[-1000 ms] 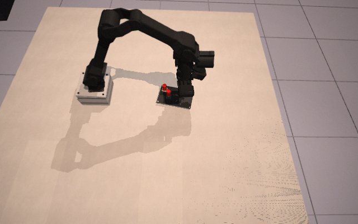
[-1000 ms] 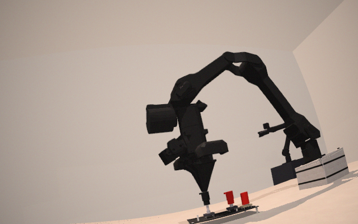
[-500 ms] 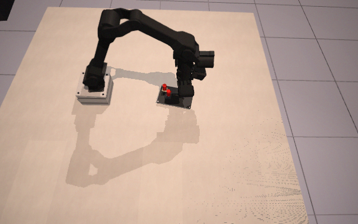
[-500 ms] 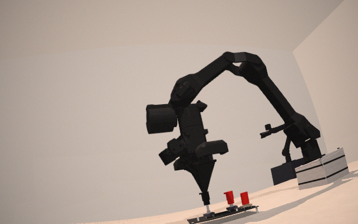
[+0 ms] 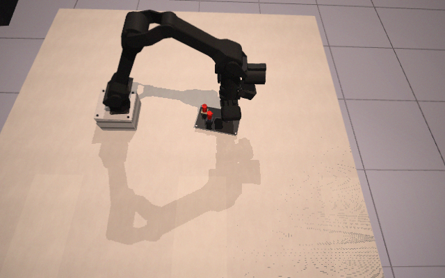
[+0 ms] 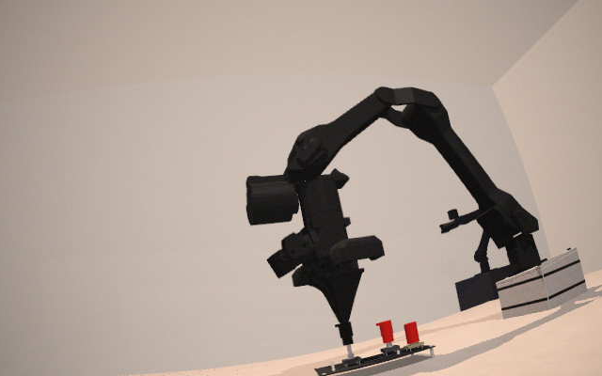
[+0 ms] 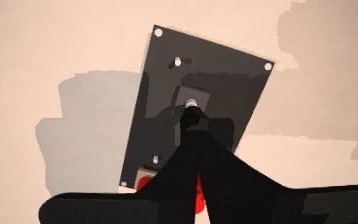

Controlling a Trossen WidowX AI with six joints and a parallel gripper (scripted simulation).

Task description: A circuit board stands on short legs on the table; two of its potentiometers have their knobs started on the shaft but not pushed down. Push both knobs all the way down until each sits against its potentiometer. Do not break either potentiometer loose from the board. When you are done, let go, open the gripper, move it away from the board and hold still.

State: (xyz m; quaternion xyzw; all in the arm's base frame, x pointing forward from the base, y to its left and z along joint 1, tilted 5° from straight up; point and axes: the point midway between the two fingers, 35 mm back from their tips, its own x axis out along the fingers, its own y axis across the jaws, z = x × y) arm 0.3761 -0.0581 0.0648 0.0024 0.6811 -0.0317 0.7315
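Now: the red knob 60 mm behind my gripper tip and 30 mm below it. Round my gripper tip: black knob (10 mm below).
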